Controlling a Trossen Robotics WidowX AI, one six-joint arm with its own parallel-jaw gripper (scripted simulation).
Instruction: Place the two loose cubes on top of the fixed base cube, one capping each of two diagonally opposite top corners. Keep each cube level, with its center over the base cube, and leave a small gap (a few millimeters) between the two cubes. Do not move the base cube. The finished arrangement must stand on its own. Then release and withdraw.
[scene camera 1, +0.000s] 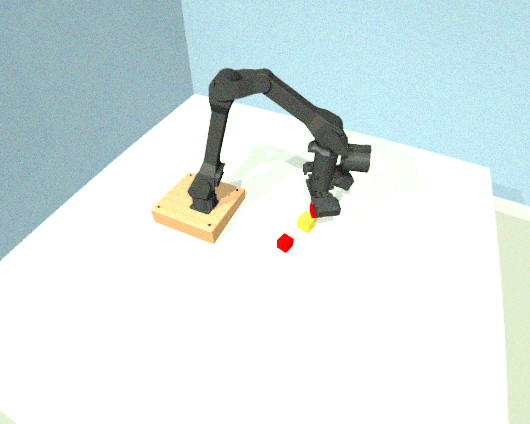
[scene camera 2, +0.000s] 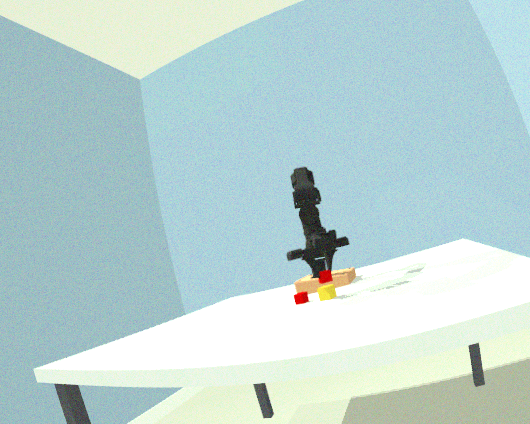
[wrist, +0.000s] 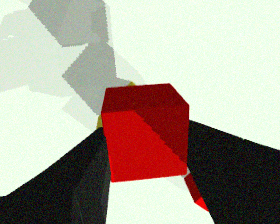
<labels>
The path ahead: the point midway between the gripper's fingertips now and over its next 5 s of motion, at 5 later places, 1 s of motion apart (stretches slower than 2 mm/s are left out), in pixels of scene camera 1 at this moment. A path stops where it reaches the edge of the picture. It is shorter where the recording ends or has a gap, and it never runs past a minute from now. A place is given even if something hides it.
My gripper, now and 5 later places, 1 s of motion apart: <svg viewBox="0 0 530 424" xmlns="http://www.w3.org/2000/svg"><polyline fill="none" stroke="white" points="316,209 313,210 308,210 286,232 285,243 286,233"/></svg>
</labels>
